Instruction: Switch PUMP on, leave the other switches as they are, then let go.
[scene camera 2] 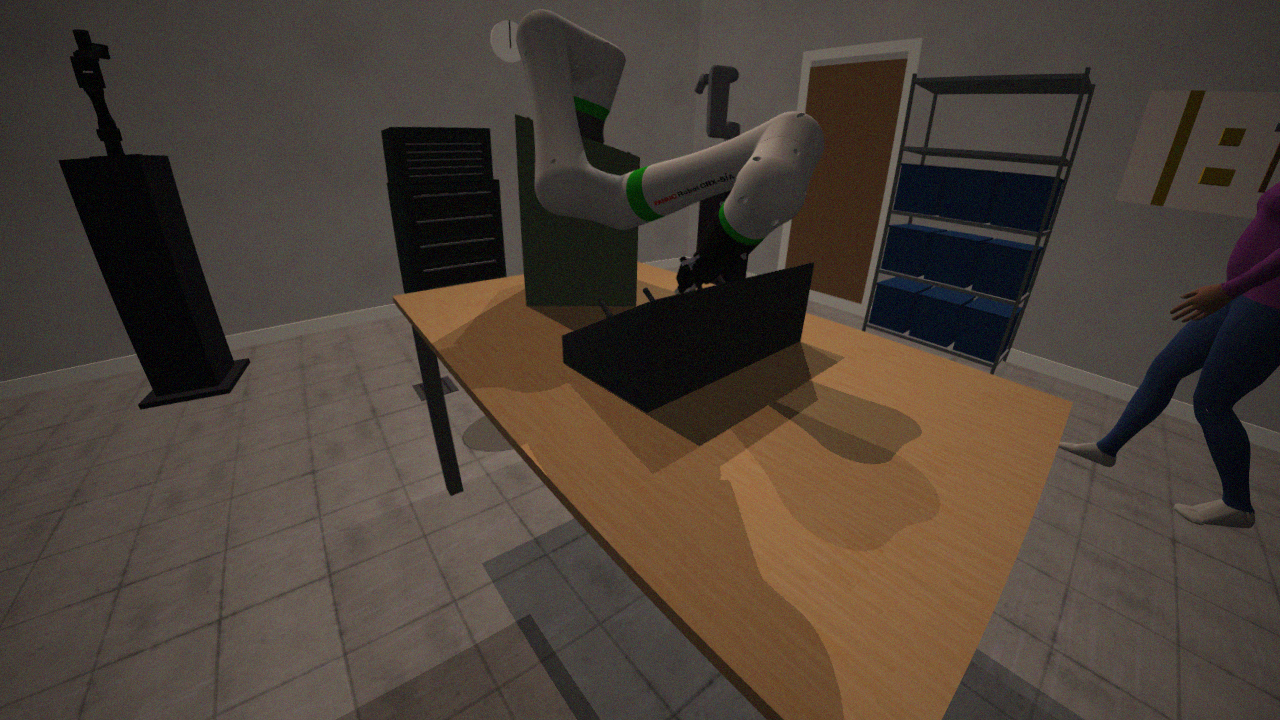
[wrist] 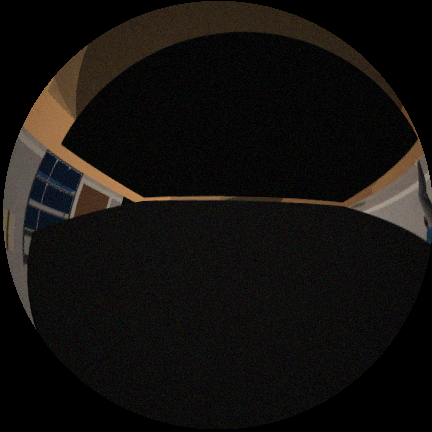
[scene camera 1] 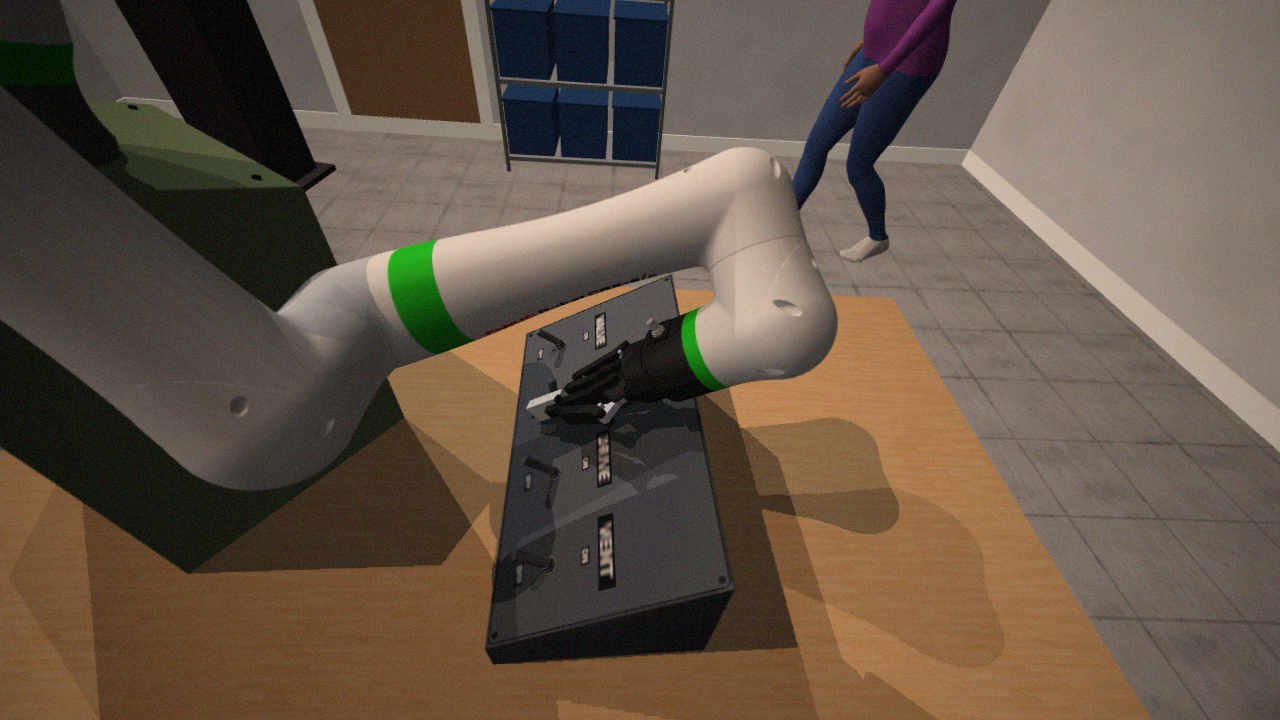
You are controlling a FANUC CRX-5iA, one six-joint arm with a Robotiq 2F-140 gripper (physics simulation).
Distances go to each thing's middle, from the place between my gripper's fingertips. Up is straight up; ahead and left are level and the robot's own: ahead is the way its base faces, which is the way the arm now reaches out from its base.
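The sloped switch panel (scene camera 1: 629, 520) is 1 cm below my hand, 2 cm to the right of it and 11 cm ahead of it.
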